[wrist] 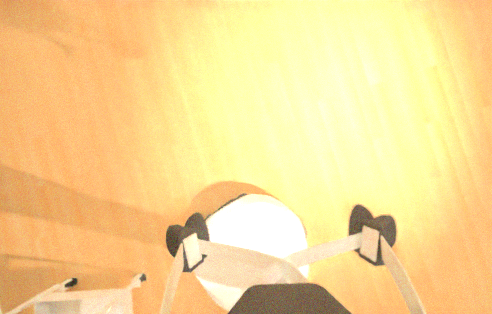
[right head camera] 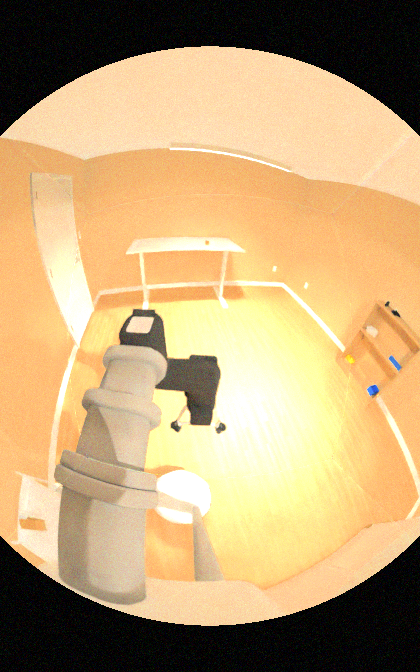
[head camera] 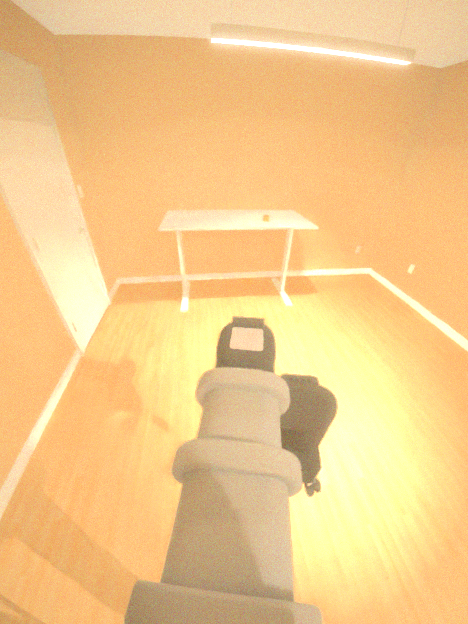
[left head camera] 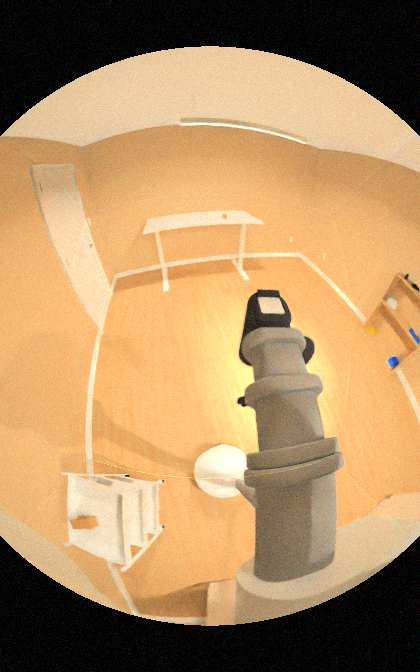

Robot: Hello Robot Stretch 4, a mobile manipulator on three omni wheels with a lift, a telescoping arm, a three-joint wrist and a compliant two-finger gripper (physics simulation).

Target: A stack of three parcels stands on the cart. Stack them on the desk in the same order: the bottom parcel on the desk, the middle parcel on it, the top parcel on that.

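Seen in the pictures: gripper, fingertip midpoint: (wrist: 276, 227); robot's base, origin of the base link: (wrist: 253, 244).
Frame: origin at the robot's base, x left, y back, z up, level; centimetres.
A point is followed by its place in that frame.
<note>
A small orange parcel (head camera: 265, 218) {x -9.3, y -255.1, z 95.2 cm} (left head camera: 224, 216) (right head camera: 207, 242) sits on the right part of the white desk (head camera: 201, 219) {x 55.6, y -251.5, z 92.3 cm} (left head camera: 185, 220) (right head camera: 170, 244), which stands across the room by the far wall. The white cart (left head camera: 102, 537) (wrist: 107, 300) {x 55.9, y 15.9, z 10.5 cm} is at the lower left, with brown-orange parcels (left head camera: 84, 522) (right head camera: 32, 523) on its top; I cannot tell exactly how many. My gripper (right head camera: 198, 426) (wrist: 276, 227) {x -8.8, y -27.6, z 96.0 cm} is open and empty, with its fingers wide apart above the floor, far from both desk and cart. In the head camera view the wrist partly hides it.
A white round disc (left head camera: 220, 470) (right head camera: 182, 495) (wrist: 255, 220) {x -2.5, y -13.2, z 18.7 cm} lies low below the gripper. A wooden shelf (left head camera: 398, 324) (right head camera: 378, 352) with blue and yellow items stands at the right wall. A pale door (head camera: 45, 211) {x 156.3, y -172.1, z 115.5 cm} (left head camera: 70, 240) (right head camera: 57, 250) is at the left.
</note>
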